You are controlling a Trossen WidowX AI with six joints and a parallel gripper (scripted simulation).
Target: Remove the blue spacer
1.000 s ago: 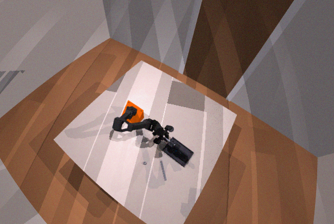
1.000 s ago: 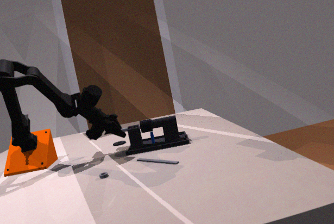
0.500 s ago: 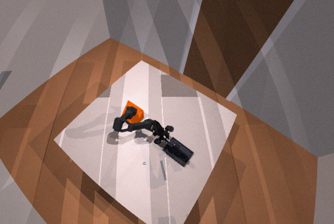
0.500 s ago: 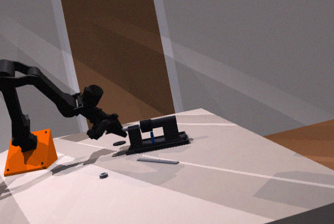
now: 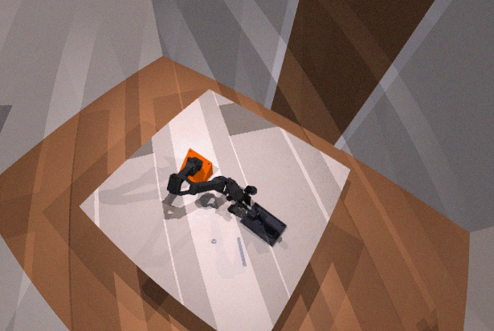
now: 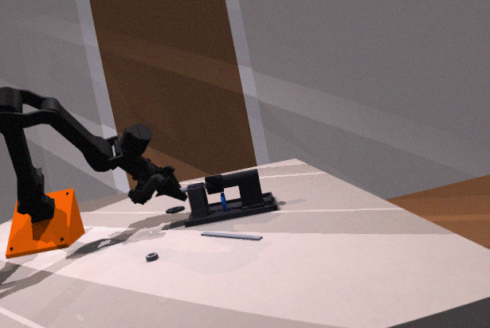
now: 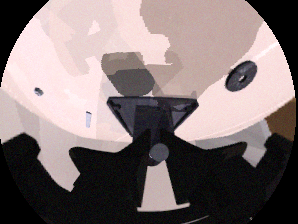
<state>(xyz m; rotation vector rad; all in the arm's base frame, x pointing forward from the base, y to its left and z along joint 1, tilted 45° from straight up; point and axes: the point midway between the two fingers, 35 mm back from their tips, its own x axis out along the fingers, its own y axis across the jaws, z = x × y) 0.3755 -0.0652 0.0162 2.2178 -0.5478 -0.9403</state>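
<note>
Right now my gripper tip is 50 mm short of the grey shaft, 10 mm to the left of it and 30 mm below it. Also, from my gripper tip: flat bar (90 mm ahead, 210 mm to the right, 50 mm below); then blue spacer (90 mm ahead, 10 mm to the right, 20 mm below).
</note>
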